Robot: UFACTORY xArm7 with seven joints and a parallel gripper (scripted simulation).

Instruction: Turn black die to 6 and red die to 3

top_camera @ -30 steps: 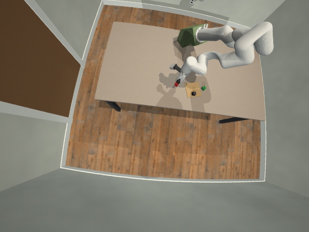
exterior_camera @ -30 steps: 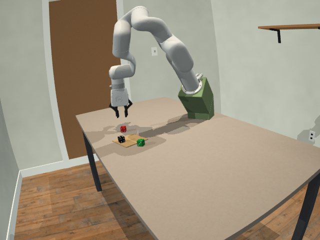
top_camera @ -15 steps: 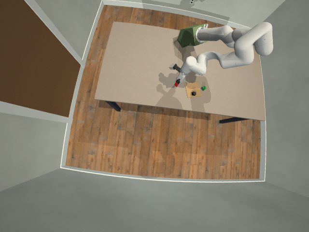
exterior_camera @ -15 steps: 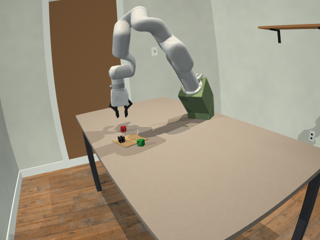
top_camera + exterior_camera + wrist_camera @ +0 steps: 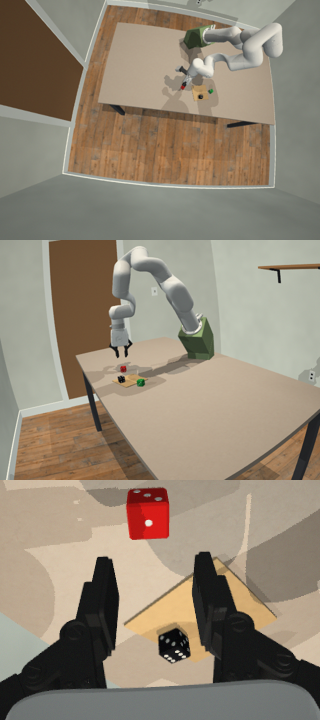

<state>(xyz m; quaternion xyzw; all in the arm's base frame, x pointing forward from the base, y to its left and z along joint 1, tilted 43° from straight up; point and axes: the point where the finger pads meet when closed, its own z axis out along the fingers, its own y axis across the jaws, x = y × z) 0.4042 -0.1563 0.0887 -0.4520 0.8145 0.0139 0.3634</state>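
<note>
Now: the red die 90 mm below my hand. From my hand the other things lie so: tan mat: 170 mm to the left, 110 mm below, 10 mm ahead; black die: 170 mm to the left, 90 mm below, 50 mm ahead; green die: 260 mm to the left, 90 mm below, 20 mm behind.
</note>
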